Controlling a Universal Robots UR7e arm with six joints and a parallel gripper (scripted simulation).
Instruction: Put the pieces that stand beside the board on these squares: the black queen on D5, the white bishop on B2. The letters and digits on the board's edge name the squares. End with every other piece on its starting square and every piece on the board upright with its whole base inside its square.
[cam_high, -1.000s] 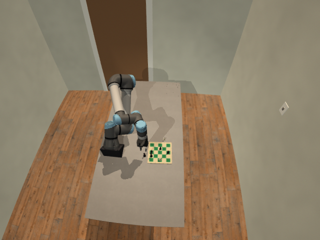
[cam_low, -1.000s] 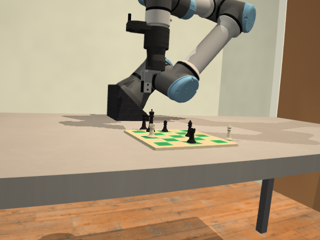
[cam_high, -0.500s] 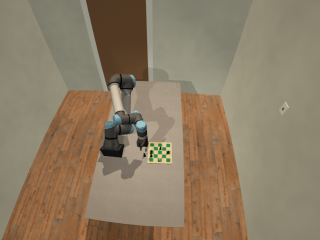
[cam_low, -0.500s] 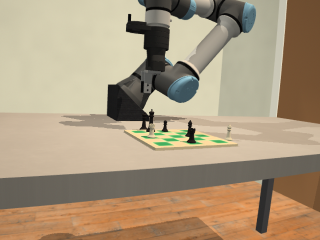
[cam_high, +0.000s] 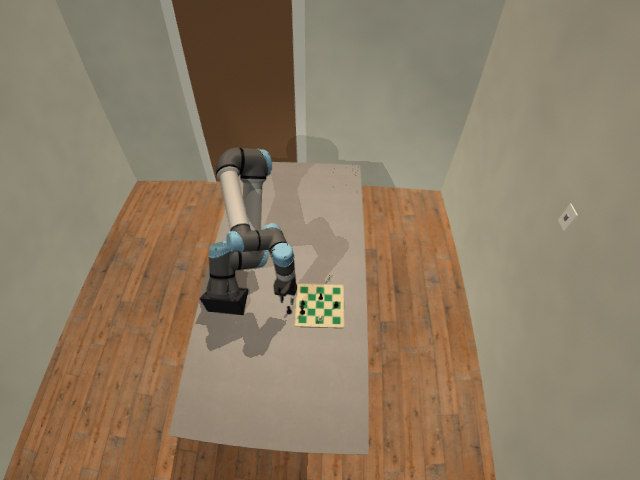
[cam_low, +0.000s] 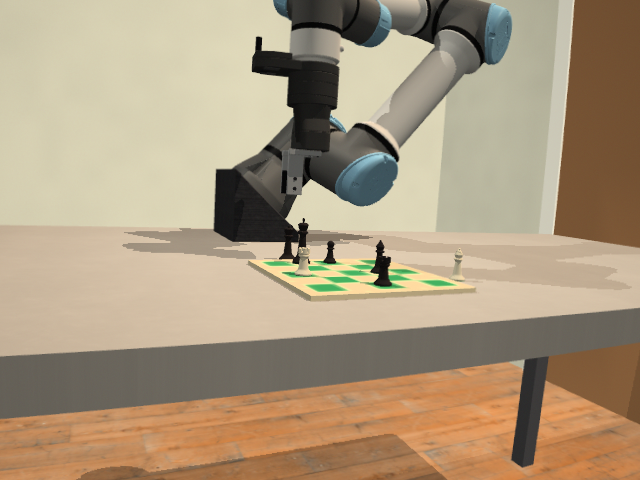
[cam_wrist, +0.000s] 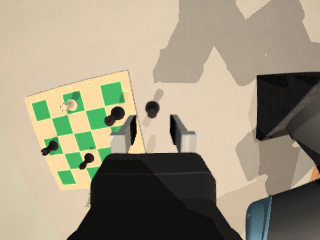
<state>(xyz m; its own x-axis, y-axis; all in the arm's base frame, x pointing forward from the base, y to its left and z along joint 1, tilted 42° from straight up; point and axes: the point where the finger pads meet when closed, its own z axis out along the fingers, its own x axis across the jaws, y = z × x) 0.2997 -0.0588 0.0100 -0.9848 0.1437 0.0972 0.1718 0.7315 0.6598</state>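
The black queen lies 9 cm below my hand. Also, from my hand: chessboard (14 cm ahead, 4 cm to the left, 11 cm below); black pawn (6 cm ahead, 4 cm to the left, 10 cm below); black king (6 cm ahead, 8 cm below).
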